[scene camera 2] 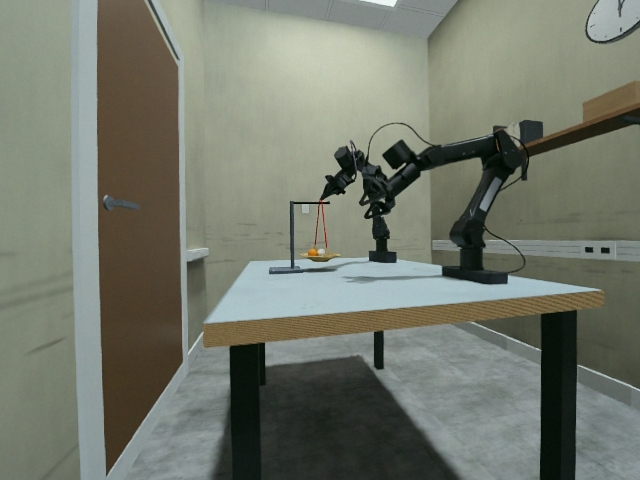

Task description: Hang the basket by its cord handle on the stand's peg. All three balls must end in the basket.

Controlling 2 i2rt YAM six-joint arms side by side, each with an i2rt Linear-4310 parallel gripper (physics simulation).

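Pixels of known places: left gripper, fingertip midpoint: (362, 211); right gripper, fingertip midpoint: (320, 200); left arm's base, origin of the base link: (471, 272); right arm's base, origin of the base link: (381, 253).
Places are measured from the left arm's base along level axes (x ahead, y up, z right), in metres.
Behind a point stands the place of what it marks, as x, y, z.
Note:
A shallow yellow basket (320, 256) @(0.427, 0.044, 0.291) hangs level above the table beside the stand's post. An orange ball (312, 252) @(0.450, 0.057, 0.347) and a white ball (321, 251) @(0.411, 0.060, 0.352) show over its rim; a third ball cannot be made out. The red cord handle (316, 227) @(0.411, 0.169, 0.430) rises to a point at the peg (305, 202) @(0.473, 0.268, 0.371) of the dark stand (292, 232) @(0.530, 0.142, 0.367), near the peg's free end. My right gripper (321, 198) @(0.407, 0.280, 0.376) is shut on the cord's top, just above the peg. Whether the peg bears the cord cannot be told. My left gripper (373, 204) is open, to the right of the peg and at about its height.
The light blue table (310, 297) @(0.532, -0.021, -0.110) carries the stand's flat base (285, 270) @(0.564, -0.009, 0.313) and both arm bases. The left arm's base (474, 274) @(0.035, 0.002, -0.051) is at the right, nearer the camera; the right arm's base (382, 256) @(0.032, 0.013, 0.572) is farther back.

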